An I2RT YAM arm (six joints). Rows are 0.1 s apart.
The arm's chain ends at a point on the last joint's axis. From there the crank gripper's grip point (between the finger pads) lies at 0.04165 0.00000 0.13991 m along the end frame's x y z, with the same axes.
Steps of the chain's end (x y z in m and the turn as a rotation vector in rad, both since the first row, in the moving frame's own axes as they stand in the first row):
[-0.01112 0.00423 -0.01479 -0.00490 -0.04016 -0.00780]
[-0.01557 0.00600 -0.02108 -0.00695 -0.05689 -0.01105]
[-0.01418 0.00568 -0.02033 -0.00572 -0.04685 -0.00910]
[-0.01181 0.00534 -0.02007 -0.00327 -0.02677 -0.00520]
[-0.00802 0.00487 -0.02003 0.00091 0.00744 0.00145]
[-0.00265 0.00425 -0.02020 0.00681 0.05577 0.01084]
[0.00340 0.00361 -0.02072 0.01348 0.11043 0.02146]
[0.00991 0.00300 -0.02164 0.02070 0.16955 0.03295]
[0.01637 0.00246 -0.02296 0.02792 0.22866 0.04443]
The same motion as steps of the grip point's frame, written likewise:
[-0.01677 0.00462 -0.01323 -0.00490 -0.04016 -0.00780]
[-0.02359 0.00656 -0.01894 -0.00695 -0.05689 -0.01105]
[-0.02078 0.00614 -0.01853 -0.00572 -0.04685 -0.00910]
[-0.01557 0.00559 -0.01901 -0.00327 -0.02677 -0.00520]
[-0.00698 0.00480 -0.02034 0.00091 0.00744 0.00145]
[0.00509 0.00380 -0.02274 0.00681 0.05577 0.01084]
[0.01857 0.00282 -0.02617 0.01348 0.11043 0.02146]
[0.03294 0.00195 -0.03069 0.02070 0.16955 0.03295]
[0.04703 0.00126 -0.03607 0.02792 0.22866 0.04443]

